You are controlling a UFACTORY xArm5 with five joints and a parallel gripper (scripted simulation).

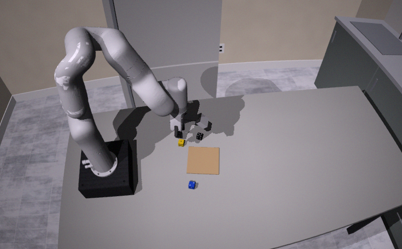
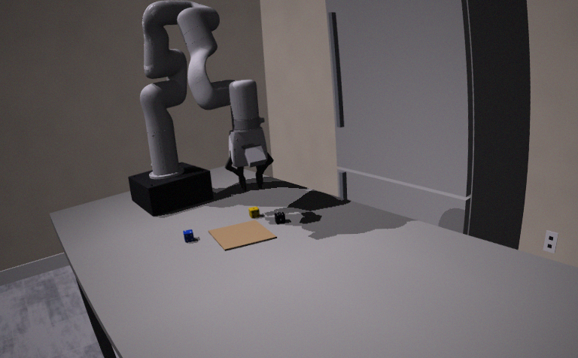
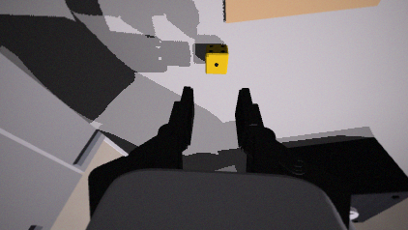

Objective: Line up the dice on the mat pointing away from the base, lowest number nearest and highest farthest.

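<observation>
Right now my hand is 90 mm above the yellow die. Also, from my hand: black die (90 mm below, 90 mm ahead, 10 mm to the left); then blue die (230 mm to the right, 90 mm below, 10 mm behind); then mat (110 mm to the right, 100 mm below, 80 mm ahead).
</observation>
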